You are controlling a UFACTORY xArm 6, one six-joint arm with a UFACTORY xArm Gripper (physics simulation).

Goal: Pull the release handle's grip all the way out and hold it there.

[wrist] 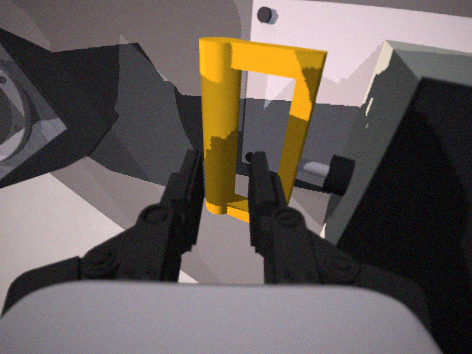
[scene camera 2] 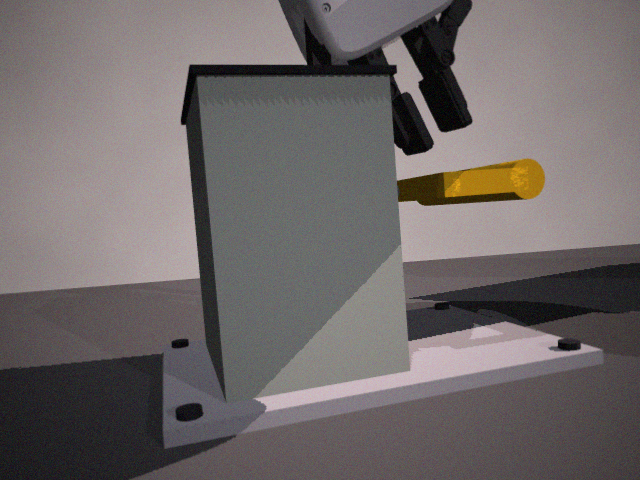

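The yellow release handle [scene camera 2: 485, 183] [wrist: 306, 95] is a rectangular loop standing out sideways from the grey-green housing [scene camera 2: 299, 206] [wrist: 377, 125]. Its thick round grip [wrist: 219, 100] is the outer bar, away from the housing. A short pale shaft [wrist: 317, 168] and a black collar [wrist: 341, 174] show between the loop and the housing. My gripper [scene camera 2: 436, 136] [wrist: 226, 173] is partly open and empty, tilted, with its fingertips a little above the handle. In the wrist view the fingers appear on either side of the grip's line, the right one over the loop's opening. Part of the loop is hidden behind that finger.
The housing stands close beside the fingers, with a black top [scene camera 2: 294, 70] overhanging its edges. It sits on a pale base plate [scene camera 2: 465, 356] [wrist: 325, 30] with dark bolts [scene camera 2: 568, 344] [wrist: 264, 14]. A grey round part [wrist: 12, 115] shows at the wrist view's left edge.
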